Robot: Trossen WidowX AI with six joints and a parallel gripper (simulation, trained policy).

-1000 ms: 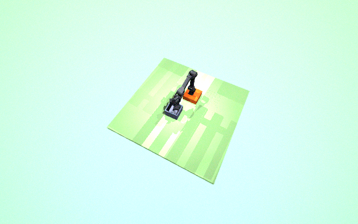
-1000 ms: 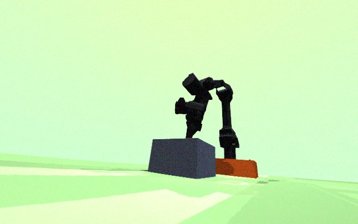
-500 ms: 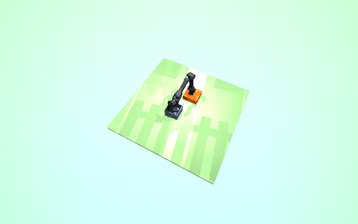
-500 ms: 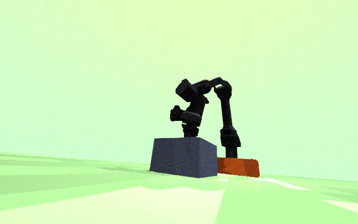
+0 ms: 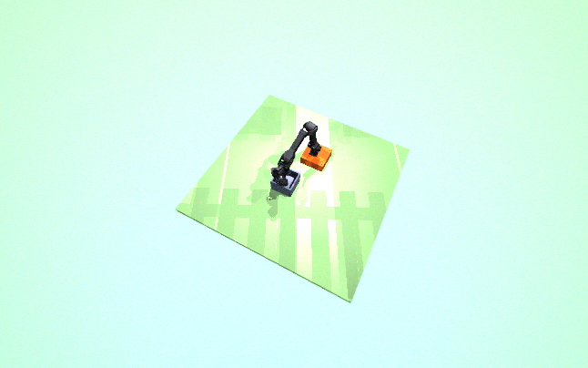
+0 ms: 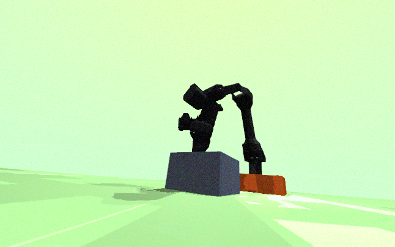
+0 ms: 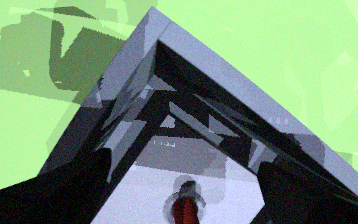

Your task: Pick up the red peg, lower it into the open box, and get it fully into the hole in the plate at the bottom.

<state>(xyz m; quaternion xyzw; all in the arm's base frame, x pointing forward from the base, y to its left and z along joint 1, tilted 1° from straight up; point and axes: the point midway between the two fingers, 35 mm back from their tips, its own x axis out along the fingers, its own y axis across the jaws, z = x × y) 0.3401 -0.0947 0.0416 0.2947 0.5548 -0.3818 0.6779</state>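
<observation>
The red peg is 2 cm behind my gripper tip, 3 cm to the left of it and 3 cm below it. Round my gripper tip: pale plate 3 cm behind, 3 cm to the left, 3 cm below; then dark box 3 cm behind, 3 cm to the left, 5 cm below.
</observation>
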